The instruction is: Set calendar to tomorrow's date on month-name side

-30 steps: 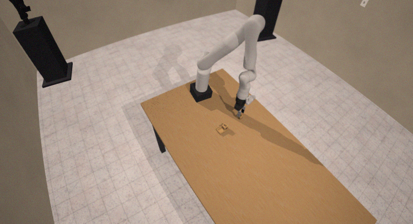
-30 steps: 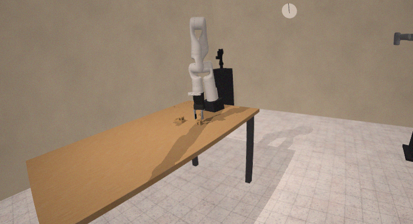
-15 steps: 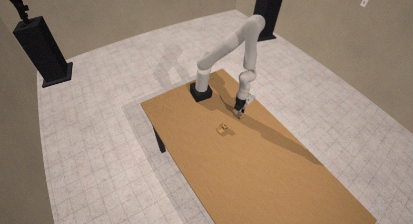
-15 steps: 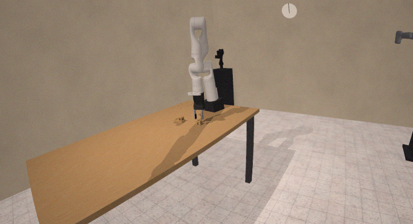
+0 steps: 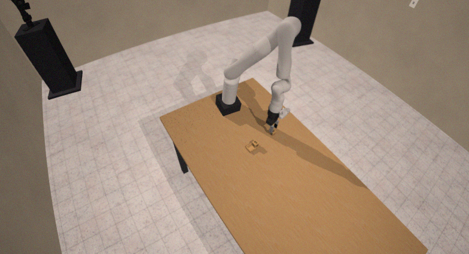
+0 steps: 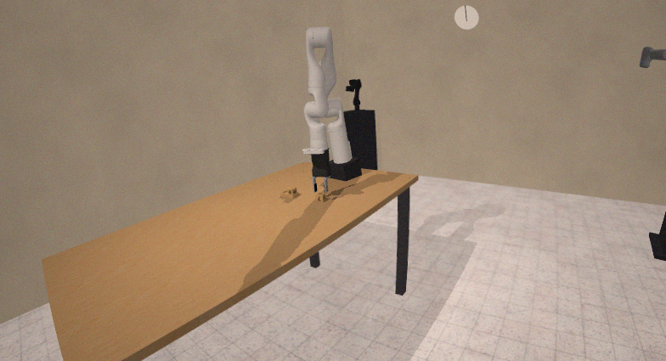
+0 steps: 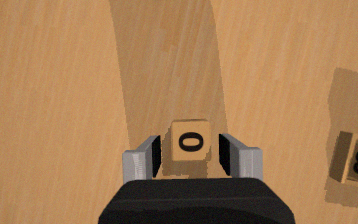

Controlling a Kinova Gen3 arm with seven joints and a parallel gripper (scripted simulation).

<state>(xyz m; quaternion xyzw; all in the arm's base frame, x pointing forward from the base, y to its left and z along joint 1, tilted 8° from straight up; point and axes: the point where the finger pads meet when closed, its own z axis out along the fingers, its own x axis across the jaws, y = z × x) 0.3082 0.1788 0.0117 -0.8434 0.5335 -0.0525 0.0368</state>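
Now: hand 4 cm above the wooden date cube. Round my hand: wooden tray: 17 cm to the right, 5 cm below, 5 cm ahead.
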